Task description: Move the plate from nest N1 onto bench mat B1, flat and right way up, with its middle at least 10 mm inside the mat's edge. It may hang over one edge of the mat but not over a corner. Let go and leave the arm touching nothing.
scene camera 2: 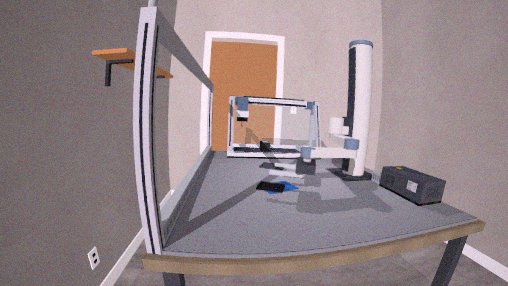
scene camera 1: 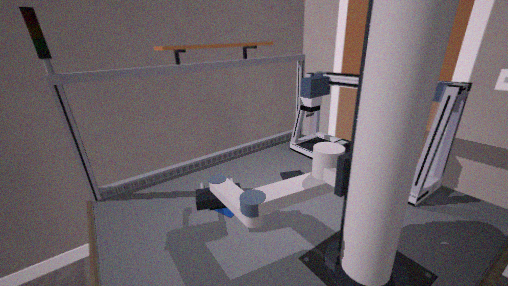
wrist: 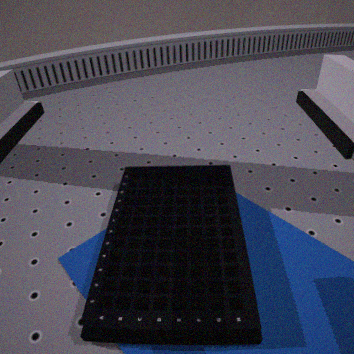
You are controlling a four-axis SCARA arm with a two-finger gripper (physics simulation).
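Seen in the pictures: gripper, between the fingertips: [scene camera 2: 272, 168] [wrist: 166, 80]; arm's base, origin of its link: [scene camera 2: 352, 175] [scene camera 1: 363, 269].
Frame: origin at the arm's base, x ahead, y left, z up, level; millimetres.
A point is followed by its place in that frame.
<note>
The black plate [scene camera 2: 270, 187] {z 28, x 625, y 250 mm} [wrist: 175, 250] {z 29, x 600, y 229 mm} lies flat, lettered side up, across the blue bench mat B1 [scene camera 1: 226, 212] {z 15, x 515, y 234 mm} [scene camera 2: 290, 186] {z 15, x 512, y 206 mm} [wrist: 295, 235] {z 15, x 589, y 150 mm}. In the wrist view the mat's left corner sticks out beside the plate; the mat's far corner is hidden under the plate's far end. The plate is hidden in scene camera 1. My gripper [scene camera 2: 286, 169] [wrist: 166, 80] {z 117, x 618, y 221 mm} is open and empty above the plate, its fingers wide apart and clear of it. Nest N1 [scene camera 1: 292, 174] {z 25, x 566, y -211 mm} [scene camera 2: 269, 165] {z 25, x 554, y -182 mm} is a dark flat shape farther back, partly hidden by the arm.
The arm's white column [scene camera 1: 382, 125] {z 522, x -20, y 72 mm} [scene camera 2: 367, 100] {z 506, x -5, y 75 mm} stands on the bench. A gantry frame [scene camera 1: 315, 86] {z 456, x 698, y -505 mm} [scene camera 2: 231, 127] {z 250, x 822, y -506 mm} stands at the far end. A dark box [scene camera 2: 412, 185] {z 94, x -32, y 489 mm} is at the right in scene camera 2. A metal fence [scene camera 1: 175, 68] {z 604, x 1004, y 209 mm} [scene camera 2: 144, 125] {z 344, x 1015, y 725 mm} runs along one side.
</note>
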